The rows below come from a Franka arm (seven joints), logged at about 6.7 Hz.
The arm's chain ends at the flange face. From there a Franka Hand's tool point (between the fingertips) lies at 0.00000 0.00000 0.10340 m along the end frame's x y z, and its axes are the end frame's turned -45 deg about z.
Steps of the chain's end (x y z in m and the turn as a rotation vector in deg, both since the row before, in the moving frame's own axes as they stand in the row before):
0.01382, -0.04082, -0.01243, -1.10, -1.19, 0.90
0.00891, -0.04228, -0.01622, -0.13, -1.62, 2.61
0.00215, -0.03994, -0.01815, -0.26, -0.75, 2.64
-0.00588, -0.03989, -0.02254, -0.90, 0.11, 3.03
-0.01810, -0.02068, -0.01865, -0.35, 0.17, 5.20
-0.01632, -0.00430, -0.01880, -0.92, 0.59, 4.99
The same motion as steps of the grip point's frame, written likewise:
0.03572, -0.01923, -0.01247, 0.06, -1.62, 0.90
0.03401, -0.02555, -0.01626, 1.05, -1.24, 2.61
0.02849, -0.02738, -0.01816, 0.35, -0.71, 2.64
0.02301, -0.03110, -0.02255, -0.71, -0.56, 3.03
0.00156, -0.02677, -0.01865, -0.37, -0.13, 5.20
-0.00900, -0.01267, -0.01882, -1.07, -0.23, 4.99

